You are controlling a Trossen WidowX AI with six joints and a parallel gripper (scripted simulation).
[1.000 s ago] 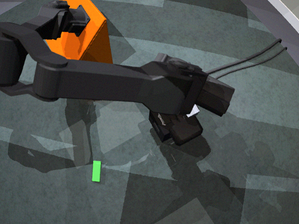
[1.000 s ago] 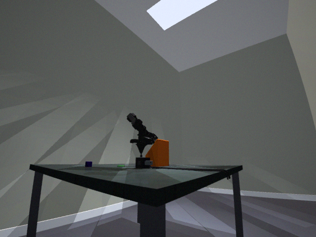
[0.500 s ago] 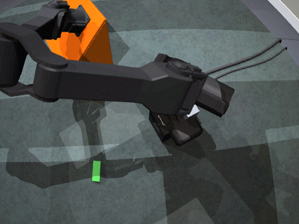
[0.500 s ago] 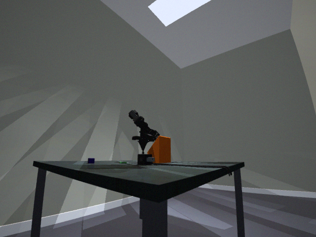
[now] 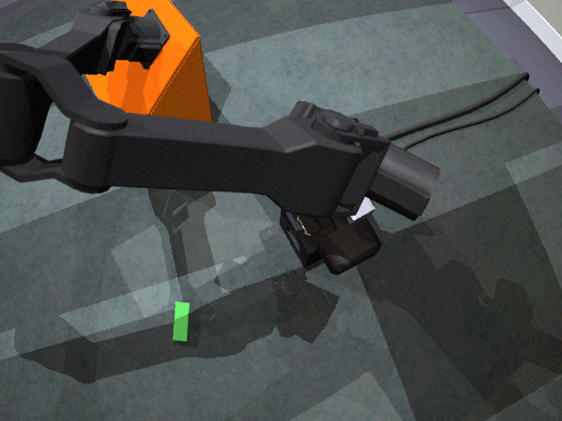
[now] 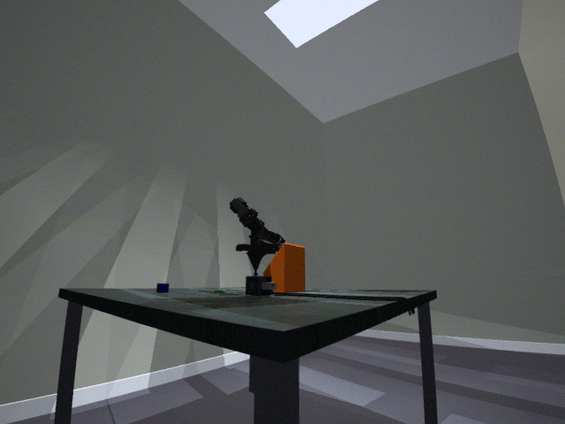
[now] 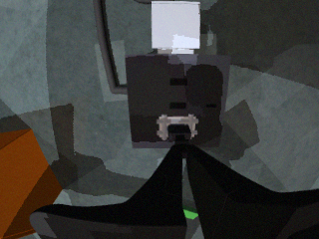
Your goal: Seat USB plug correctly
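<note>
The USB plug is 2 cm below my gripper tip. The rest, counted from my gripper tip: dark blue cube: 24 cm ahead, 32 cm to the right, 9 cm below; then green block: 2 cm ahead, 21 cm to the right, 10 cm below.
</note>
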